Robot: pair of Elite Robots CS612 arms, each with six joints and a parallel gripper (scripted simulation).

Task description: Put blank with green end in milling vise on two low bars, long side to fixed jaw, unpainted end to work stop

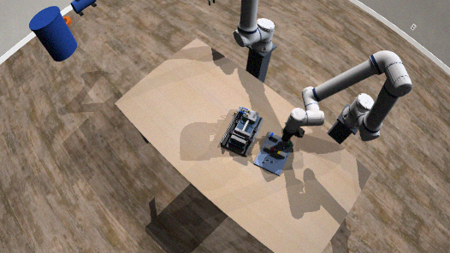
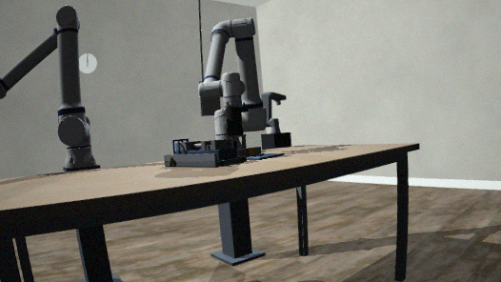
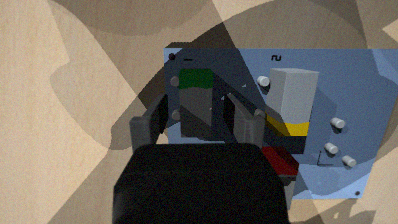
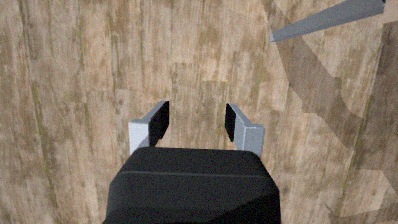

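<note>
My left hand is 3 cm above the green-ended blank. Round my left hand: blue-ended blank 3 cm ahead, 9 cm to the right, 3 cm below; then blue plate 11 cm ahead, 1 cm to the right, 6 cm below; then yellow-ended blank 9 cm ahead, 3 cm to the left, 3 cm below.
</note>
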